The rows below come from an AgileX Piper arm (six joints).
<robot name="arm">
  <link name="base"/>
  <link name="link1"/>
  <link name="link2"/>
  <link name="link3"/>
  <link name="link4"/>
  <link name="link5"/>
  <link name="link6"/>
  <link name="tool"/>
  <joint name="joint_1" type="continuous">
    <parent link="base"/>
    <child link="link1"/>
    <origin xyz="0 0 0.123"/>
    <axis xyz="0 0 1"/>
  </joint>
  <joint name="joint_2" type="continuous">
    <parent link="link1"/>
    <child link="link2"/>
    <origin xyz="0 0 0"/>
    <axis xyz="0 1 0"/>
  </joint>
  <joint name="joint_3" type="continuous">
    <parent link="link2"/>
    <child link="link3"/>
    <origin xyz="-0.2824 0 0.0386"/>
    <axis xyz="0 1 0"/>
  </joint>
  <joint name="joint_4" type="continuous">
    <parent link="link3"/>
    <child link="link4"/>
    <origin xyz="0.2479 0 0.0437"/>
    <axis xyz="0.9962 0 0.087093"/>
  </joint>
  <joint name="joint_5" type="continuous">
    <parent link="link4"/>
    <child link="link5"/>
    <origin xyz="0 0 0"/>
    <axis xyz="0 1 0"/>
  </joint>
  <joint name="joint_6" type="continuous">
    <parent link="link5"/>
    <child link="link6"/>
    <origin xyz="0.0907 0 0.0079"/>
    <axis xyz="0.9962 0 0.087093"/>
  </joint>
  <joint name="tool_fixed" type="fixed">
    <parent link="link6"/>
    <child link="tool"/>
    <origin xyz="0 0 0" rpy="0 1.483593 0"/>
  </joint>
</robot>
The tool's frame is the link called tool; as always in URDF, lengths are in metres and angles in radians. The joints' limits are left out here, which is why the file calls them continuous.
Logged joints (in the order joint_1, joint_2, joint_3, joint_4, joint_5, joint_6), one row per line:
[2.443 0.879 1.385 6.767 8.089 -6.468]
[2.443 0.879 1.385 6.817 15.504 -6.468]
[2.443 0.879 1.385 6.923 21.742 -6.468]
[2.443 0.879 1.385 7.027 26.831 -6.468]
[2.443 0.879 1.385 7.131 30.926 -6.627]
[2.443 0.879 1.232 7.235 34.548 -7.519]
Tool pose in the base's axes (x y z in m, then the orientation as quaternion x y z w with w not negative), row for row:
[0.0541 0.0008 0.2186 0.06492 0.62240 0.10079 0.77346]
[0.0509 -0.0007 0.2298 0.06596 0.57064 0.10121 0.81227]
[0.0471 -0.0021 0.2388 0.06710 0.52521 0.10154 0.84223]
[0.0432 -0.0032 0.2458 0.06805 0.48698 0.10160 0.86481]
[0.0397 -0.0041 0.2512 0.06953 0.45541 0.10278 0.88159]
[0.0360 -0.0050 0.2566 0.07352 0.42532 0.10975 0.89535]
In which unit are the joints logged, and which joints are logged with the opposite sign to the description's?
The joints are logged in degrees. Opposite sign: joint_2, joint_5, joint_6.
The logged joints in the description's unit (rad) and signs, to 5 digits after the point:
[0.04264 -0.01534 0.02417 0.11811 -0.14118 0.11289]
[0.04264 -0.01534 0.02417 0.11898 -0.27060 0.11289]
[0.04264 -0.01534 0.02417 0.12083 -0.37947 0.11289]
[0.04264 -0.01534 0.02417 0.12264 -0.46829 0.11289]
[0.04264 -0.01534 0.02417 0.12446 -0.53976 0.11566]
[0.04264 -0.01534 0.02150 0.12627 -0.60298 0.13123]

